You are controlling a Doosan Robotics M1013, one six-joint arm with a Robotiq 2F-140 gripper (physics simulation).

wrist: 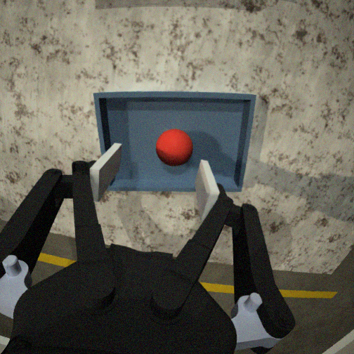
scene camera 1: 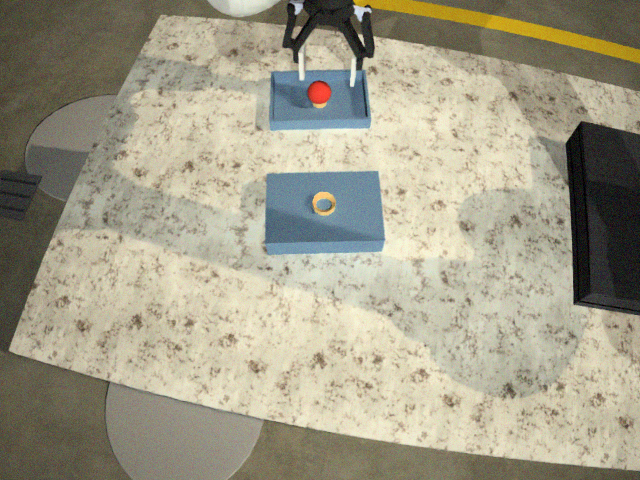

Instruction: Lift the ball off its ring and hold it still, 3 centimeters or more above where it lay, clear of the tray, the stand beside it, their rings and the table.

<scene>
my gripper: wrist; scene camera 1
same spot on my gripper: [scene camera 1: 360,52] = [wrist: 72,179]
</scene>
